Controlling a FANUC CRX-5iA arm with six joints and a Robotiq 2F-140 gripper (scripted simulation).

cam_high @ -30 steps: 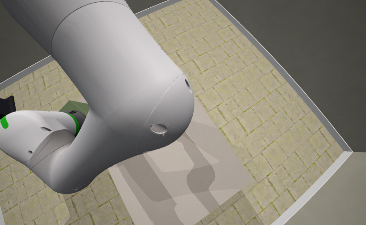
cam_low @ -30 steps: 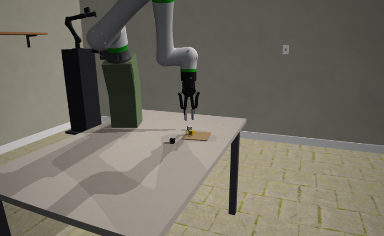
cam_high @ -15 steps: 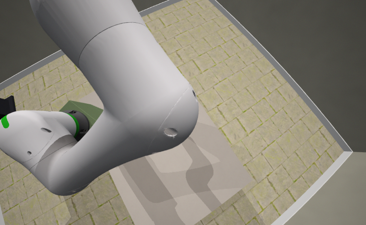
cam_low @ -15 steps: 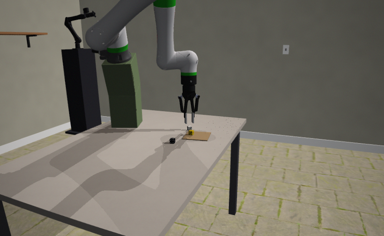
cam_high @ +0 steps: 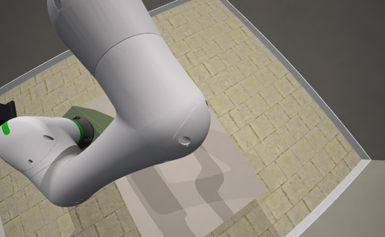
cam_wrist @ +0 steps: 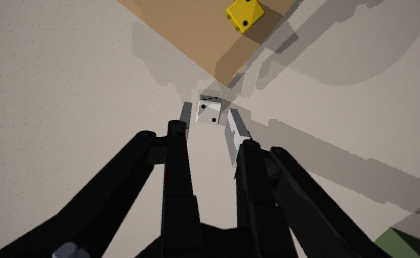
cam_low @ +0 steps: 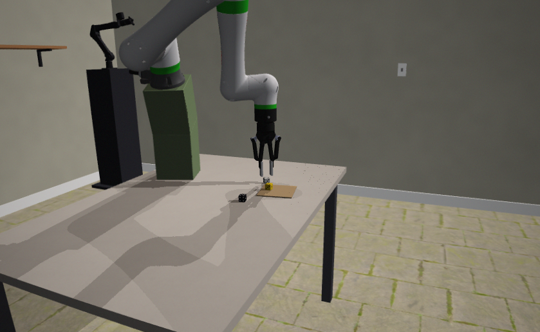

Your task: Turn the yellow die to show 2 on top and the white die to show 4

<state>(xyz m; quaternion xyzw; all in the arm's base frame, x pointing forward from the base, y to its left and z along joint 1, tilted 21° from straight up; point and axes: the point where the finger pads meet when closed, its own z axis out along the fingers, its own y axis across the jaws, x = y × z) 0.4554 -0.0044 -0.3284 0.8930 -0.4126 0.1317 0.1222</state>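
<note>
Right now my hand is 50 mm above the white die. Also, from my hand: tan mat 90 mm to the right, 90 mm ahead, 60 mm below; then black die 240 mm to the right, 50 mm below; then yellow die 90 mm to the right, 50 mm below, 50 mm ahead.
</note>
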